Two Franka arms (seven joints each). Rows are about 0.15 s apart.
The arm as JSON. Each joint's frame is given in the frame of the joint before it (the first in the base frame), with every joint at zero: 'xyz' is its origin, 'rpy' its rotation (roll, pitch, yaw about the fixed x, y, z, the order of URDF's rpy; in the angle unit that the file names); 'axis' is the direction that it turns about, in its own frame. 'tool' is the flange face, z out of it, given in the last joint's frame.
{
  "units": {
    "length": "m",
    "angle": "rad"
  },
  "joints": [
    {
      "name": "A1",
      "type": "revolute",
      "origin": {
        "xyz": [
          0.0,
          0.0,
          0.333
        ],
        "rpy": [
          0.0,
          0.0,
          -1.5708
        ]
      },
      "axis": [
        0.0,
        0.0,
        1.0
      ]
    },
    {
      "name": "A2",
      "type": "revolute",
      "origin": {
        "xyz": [
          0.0,
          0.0,
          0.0
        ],
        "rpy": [
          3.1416,
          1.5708,
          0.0
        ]
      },
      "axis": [
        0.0,
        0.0,
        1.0
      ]
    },
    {
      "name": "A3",
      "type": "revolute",
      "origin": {
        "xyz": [
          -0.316,
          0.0,
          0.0
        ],
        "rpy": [
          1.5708,
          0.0,
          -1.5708
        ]
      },
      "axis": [
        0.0,
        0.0,
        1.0
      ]
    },
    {
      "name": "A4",
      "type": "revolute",
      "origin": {
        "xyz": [
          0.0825,
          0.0,
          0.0
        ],
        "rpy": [
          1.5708,
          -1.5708,
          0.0
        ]
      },
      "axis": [
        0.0,
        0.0,
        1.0
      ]
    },
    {
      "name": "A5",
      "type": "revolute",
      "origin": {
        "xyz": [
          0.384,
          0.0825,
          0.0
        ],
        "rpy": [
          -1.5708,
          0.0,
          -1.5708
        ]
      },
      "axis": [
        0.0,
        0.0,
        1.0
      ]
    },
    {
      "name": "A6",
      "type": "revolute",
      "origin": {
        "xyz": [
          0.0,
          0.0,
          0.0
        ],
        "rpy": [
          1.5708,
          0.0,
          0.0
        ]
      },
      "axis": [
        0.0,
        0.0,
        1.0
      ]
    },
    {
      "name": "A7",
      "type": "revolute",
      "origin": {
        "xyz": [
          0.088,
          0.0,
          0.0
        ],
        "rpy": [
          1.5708,
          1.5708,
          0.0
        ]
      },
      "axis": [
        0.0,
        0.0,
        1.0
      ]
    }
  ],
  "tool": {
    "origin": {
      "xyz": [
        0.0,
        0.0,
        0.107
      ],
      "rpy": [
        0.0,
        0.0,
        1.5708
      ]
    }
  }
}
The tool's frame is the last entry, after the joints.
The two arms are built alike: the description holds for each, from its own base.
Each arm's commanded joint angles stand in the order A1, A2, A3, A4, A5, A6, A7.
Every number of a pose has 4 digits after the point.
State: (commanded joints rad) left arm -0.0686 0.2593 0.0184 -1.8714 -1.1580 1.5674 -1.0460; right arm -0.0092 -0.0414 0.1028 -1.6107 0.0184 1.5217 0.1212
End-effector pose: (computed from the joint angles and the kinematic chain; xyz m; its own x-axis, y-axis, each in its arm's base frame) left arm 0.5756 -0.1280 0.3998 0.0210 0.3494 -0.9367 0.9648 -0.2527 -0.0727; right arm 0.5335 0.0533 0.6240 0.9984 -0.0271 -0.0492 -0.0275 -0.9996 -0.0083
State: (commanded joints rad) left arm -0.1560 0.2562 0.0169 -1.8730 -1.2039 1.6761 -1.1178; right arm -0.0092 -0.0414 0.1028 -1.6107 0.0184 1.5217 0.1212
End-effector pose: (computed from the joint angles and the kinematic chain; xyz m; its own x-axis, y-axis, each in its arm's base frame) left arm 0.5761 -0.1729 0.4020 -0.0147 0.3752 -0.9268 0.9736 -0.2059 -0.0988; right arm 0.5335 0.0533 0.6240 0.9984 -0.0271 -0.0492 -0.0275 -0.9996 -0.0083
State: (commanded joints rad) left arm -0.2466 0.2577 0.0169 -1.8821 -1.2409 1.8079 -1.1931; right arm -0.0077 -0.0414 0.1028 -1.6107 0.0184 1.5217 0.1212
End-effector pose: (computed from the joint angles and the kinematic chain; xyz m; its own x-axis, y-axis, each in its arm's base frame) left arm 0.5729 -0.2156 0.3975 -0.0642 0.4125 -0.9087 0.9812 -0.1400 -0.1329; right arm 0.5334 0.0541 0.6240 0.9985 -0.0256 -0.0492 -0.0260 -0.9996 -0.0083
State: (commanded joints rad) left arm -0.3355 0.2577 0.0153 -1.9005 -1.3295 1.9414 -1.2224; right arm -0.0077 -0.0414 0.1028 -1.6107 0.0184 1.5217 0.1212
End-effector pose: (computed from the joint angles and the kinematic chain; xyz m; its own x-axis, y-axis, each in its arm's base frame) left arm 0.5649 -0.2573 0.3927 -0.1033 0.4013 -0.9101 0.9879 -0.0652 -0.1409; right arm 0.5334 0.0541 0.6240 0.9985 -0.0256 -0.0492 -0.0260 -0.9996 -0.0083
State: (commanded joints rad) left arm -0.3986 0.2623 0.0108 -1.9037 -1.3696 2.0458 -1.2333; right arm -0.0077 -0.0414 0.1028 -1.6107 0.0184 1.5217 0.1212
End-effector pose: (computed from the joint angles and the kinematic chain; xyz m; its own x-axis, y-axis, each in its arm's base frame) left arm 0.5581 -0.2865 0.3893 -0.1099 0.4117 -0.9047 0.9914 -0.0197 -0.1294; right arm 0.5334 0.0541 0.6240 0.9985 -0.0256 -0.0492 -0.0260 -0.9996 -0.0083
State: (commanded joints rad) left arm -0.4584 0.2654 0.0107 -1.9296 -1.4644 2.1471 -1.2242; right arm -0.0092 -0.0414 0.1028 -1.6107 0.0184 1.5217 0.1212
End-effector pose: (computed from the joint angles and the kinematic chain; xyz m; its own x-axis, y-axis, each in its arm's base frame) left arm 0.5470 -0.3091 0.3779 -0.1498 0.3899 -0.9086 0.9887 0.0506 -0.1413; right arm 0.5335 0.0533 0.6240 0.9984 -0.0271 -0.0492 -0.0275 -0.9996 -0.0083
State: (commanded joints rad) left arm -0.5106 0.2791 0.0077 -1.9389 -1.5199 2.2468 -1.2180; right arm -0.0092 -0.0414 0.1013 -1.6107 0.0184 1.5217 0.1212
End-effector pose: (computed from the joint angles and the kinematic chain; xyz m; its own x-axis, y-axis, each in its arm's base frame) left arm 0.5380 -0.3286 0.3654 -0.1728 0.3983 -0.9009 0.9841 0.1079 -0.1410; right arm 0.5335 0.0525 0.6241 0.9984 -0.0286 -0.0492 -0.0290 -0.9995 -0.0083
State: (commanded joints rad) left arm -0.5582 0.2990 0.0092 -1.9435 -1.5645 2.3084 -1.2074; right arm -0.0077 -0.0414 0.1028 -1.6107 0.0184 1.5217 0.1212
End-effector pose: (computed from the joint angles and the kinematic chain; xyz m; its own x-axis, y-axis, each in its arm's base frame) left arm 0.5277 -0.3466 0.3508 -0.1905 0.4067 -0.8935 0.9798 0.1350 -0.1474; right arm 0.5334 0.0541 0.6240 0.9985 -0.0256 -0.0492 -0.0260 -0.9996 -0.0083
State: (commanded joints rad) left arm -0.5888 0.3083 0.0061 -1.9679 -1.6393 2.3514 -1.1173; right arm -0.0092 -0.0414 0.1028 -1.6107 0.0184 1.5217 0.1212
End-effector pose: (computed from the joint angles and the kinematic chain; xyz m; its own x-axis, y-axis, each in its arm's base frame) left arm 0.5148 -0.3563 0.3343 -0.1626 0.4040 -0.9002 0.9831 0.1438 -0.1130; right arm 0.5335 0.0533 0.6240 0.9984 -0.0271 -0.0492 -0.0275 -0.9996 -0.0083
